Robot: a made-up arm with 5 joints.
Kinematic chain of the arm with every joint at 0, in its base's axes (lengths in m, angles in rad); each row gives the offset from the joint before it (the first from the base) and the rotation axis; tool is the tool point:
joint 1: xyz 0 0 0.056 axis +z
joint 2: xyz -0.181 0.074 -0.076 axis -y
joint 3: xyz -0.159 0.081 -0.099 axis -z
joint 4: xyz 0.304 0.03 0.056 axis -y
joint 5: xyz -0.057 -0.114 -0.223 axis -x
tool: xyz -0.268 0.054 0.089
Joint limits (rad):
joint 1: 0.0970..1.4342
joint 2: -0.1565..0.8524
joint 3: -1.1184..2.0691
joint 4: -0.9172..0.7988
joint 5: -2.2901..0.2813
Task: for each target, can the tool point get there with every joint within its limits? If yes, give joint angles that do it. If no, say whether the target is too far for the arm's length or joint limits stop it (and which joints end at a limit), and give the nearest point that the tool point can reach.
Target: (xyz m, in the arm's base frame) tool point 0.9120 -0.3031 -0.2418
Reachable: no: joint limits stop it (at a limit: joint 1, joint 2, joint 4, joint 5) | nearest point 0.2124 -0.0180 -0.2477 | short by 0.756 m
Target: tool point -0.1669 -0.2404 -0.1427
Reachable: yes | joints 1.1911 0.0528 -0.8433 -0.1371 -0.6555
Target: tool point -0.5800 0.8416 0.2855
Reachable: no: joint limits stop it (at a limit: joint 1, joint 2, joint 3, joint 4, joint 5) | nearest point -0.4779 0.2738 0.0916 | short by 0.609 m
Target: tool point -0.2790 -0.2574 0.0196
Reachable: yes | joints 0.8896 0.0817 0.0337 -0.6423 -0.7130
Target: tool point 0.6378 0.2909 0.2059
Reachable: no: joint limits stop it (at a limit: joint 1, joint 2, joint 4, joint 5) | nearest point 0.2345 0.2042 -0.1979 | short by 0.577 m
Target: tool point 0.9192 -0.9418 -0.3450
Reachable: no: too far | nearest point 0.0697 -0.5216 -0.4180 | short by 0.951 m
